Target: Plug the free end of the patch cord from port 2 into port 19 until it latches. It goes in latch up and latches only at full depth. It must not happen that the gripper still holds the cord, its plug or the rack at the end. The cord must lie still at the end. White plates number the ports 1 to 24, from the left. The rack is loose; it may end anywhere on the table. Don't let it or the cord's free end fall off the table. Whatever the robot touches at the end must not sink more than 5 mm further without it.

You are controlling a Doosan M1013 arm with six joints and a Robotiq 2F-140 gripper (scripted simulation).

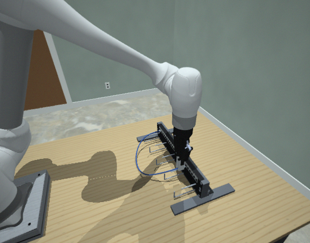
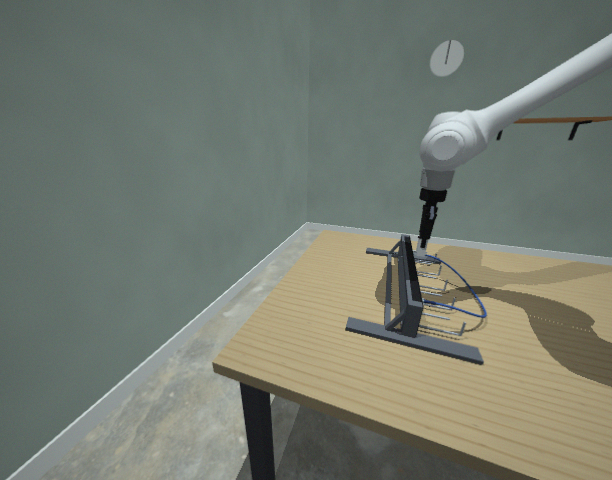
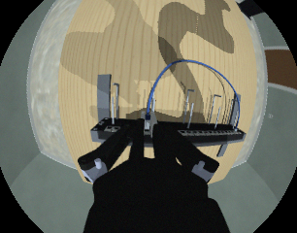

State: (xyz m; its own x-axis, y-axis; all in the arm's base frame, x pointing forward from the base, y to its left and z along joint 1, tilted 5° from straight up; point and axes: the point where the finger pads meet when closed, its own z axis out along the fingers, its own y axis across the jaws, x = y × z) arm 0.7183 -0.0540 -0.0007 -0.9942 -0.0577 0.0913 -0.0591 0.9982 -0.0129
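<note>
The cord plug is 3 cm below my hand and 1 cm ahead of it.
</note>
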